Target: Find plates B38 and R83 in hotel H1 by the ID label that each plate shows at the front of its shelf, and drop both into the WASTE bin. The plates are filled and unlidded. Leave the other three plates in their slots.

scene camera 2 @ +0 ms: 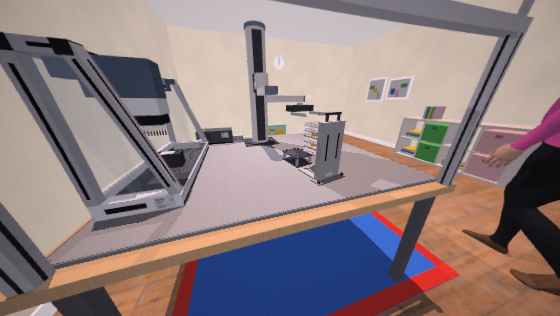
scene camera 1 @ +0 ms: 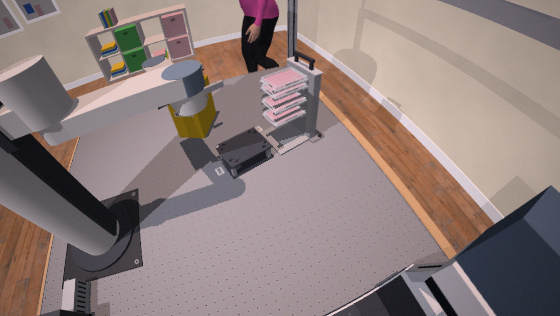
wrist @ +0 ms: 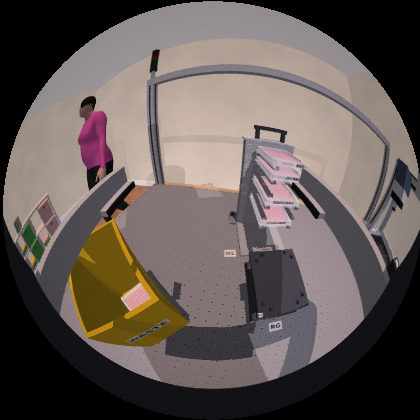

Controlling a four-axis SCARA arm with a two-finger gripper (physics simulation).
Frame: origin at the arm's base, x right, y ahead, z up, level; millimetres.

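Seen in the pictures: gripper, between the fingertips: (scene camera 2: 315, 114) (scene camera 1: 211, 73) (wrist: 212, 170); arm's base, origin of its link: (scene camera 2: 260, 142) (scene camera 1: 104, 236).
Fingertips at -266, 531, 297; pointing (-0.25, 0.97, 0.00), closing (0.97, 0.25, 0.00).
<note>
Pixels of each thing's top centre, then the offset from my fingertips to it, as dx, dy, dz. "spot": a spot on its surface instead.
- yellow WASTE bin, centre of its top: (wrist: 93, 268) (scene camera 1: 186, 86) -126, -96, -84
- Plate B38, centre of its top: (wrist: 144, 306) -128, -93, -264
- large framed machine, a spot on its surface: (scene camera 2: 125, 82) spot: +802, +247, +137
Hotel H1 (scene camera 1: 313, 100) (scene camera 2: 330, 155) (wrist: 246, 175) stands upright with several pink-filled, unlidded plates (scene camera 1: 284, 79) (wrist: 274, 192) stacked apart on its shelves. Their ID labels are too small to read, so I cannot tell which is R83. The yellow WASTE bin (scene camera 1: 192, 125) (wrist: 167, 312) stands beside the hotel, at the lower left in the wrist view. Plate B38 (wrist: 136, 296) lies inside it, partly hidden by the bin wall, its label out of sight. My gripper (wrist: 212, 170) is open and empty, its fingers wide apart, above the table near the bin and turned partly towards the hotel.
A dark raised stand (scene camera 1: 245, 145) (scene camera 2: 296, 156) (wrist: 277, 285), with an RG label beside it, sits in front of the hotel. A large framed machine (scene camera 2: 125, 82) stands at the table's other end. A person (scene camera 1: 260, 30) (scene camera 2: 540, 170) (wrist: 95, 140) stands beyond the table.
</note>
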